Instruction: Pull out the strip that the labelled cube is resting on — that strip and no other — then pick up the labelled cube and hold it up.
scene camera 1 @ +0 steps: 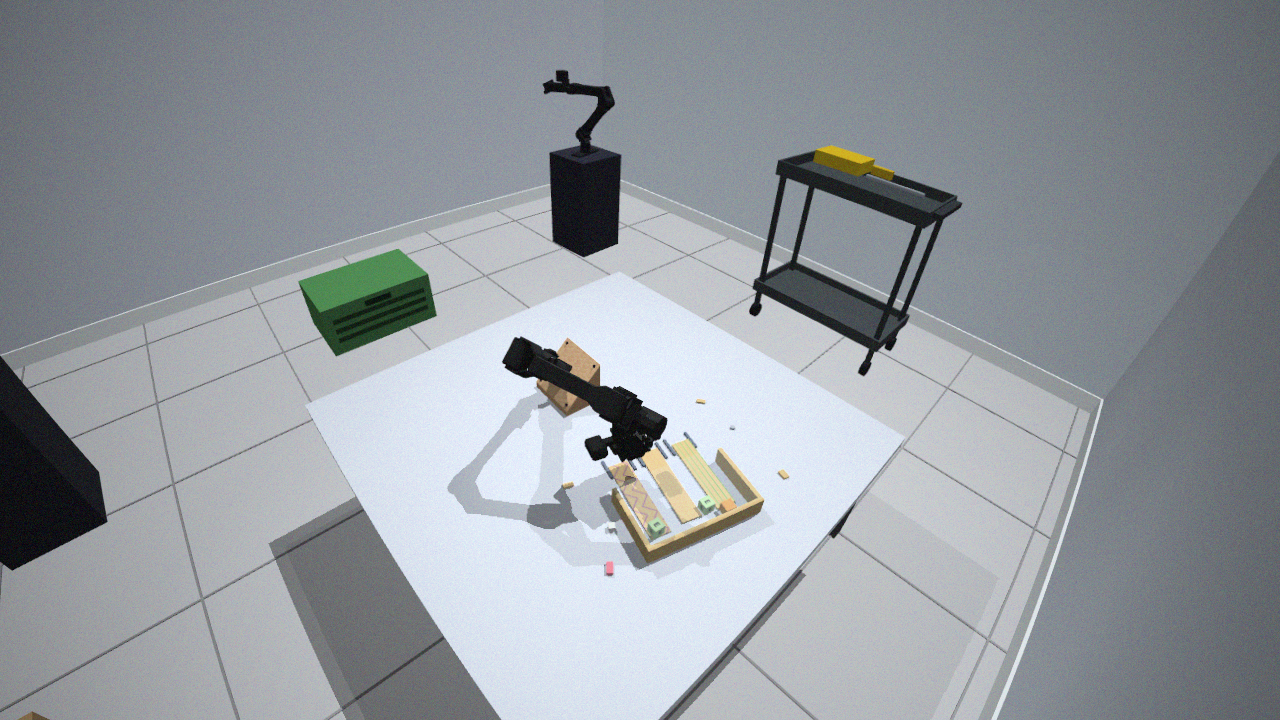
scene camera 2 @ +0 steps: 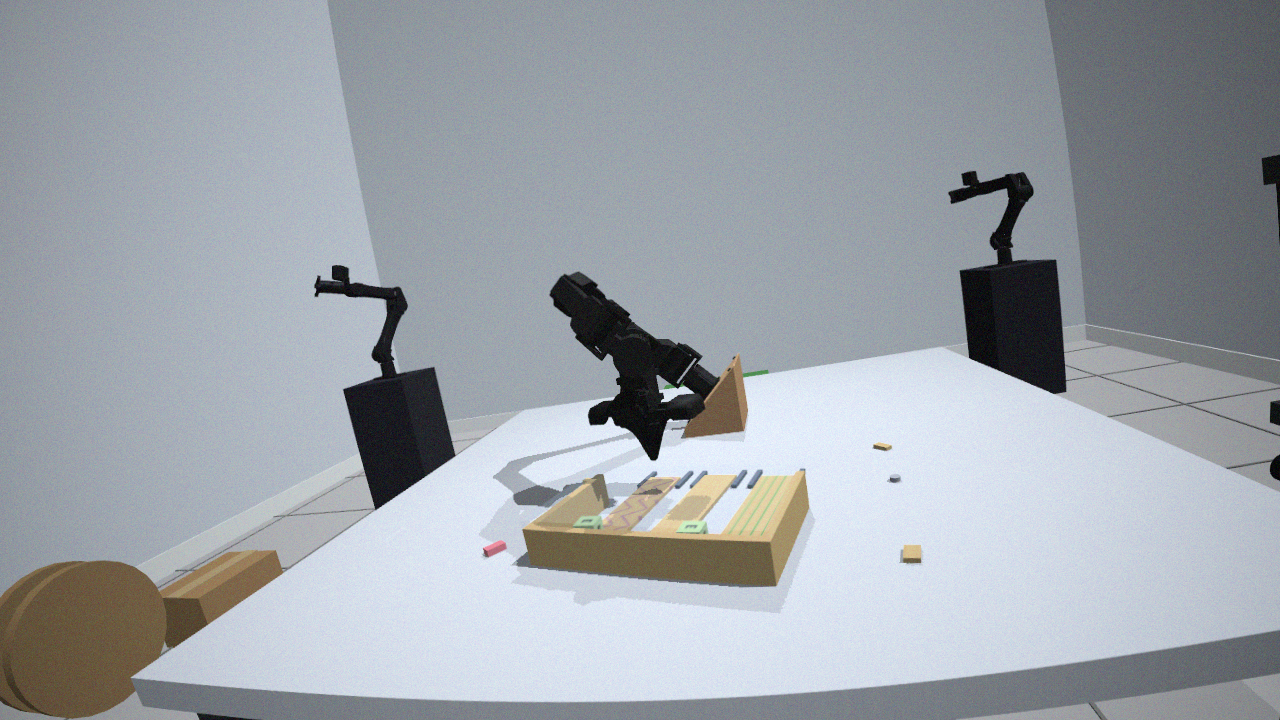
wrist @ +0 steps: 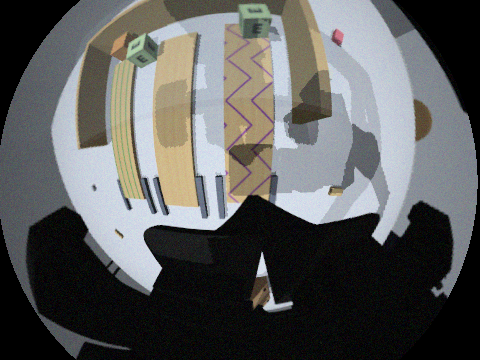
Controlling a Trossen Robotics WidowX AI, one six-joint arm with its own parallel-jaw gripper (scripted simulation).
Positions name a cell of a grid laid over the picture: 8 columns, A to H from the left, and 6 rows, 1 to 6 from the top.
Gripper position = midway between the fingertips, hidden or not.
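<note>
Nothing's in my gripper (scene camera 2: E4), and it's shut. You can see my gripper (scene camera 1: D4) from scene camera 1 as well, and the wrist view gives me the gripper (wrist: E4) too.
</note>
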